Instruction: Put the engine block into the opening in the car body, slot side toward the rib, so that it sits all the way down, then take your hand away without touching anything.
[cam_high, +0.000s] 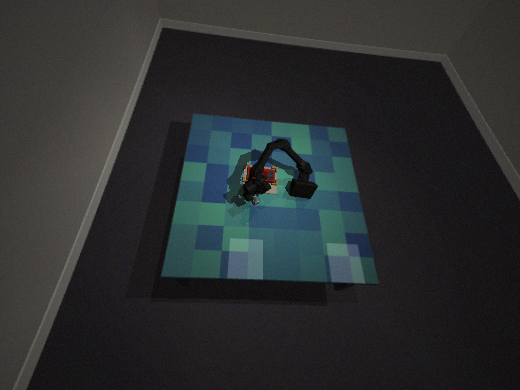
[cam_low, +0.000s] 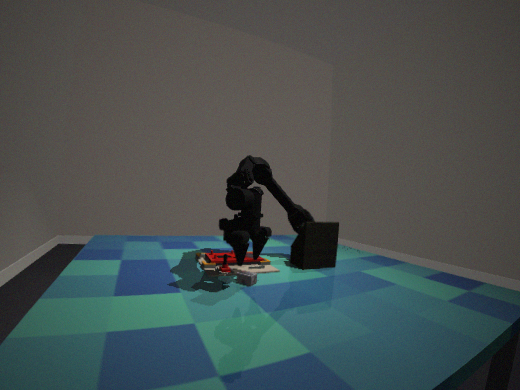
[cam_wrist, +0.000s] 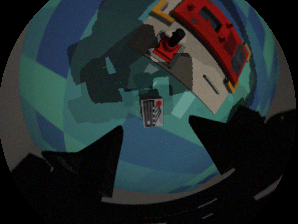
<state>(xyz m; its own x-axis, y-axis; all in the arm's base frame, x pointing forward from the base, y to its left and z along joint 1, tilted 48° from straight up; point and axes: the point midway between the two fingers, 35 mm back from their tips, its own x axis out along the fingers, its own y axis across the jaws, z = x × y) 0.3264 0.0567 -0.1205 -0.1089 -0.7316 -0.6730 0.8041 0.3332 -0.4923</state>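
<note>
Now: the dark grey engine block 50 mm below my gripper tip.
</note>
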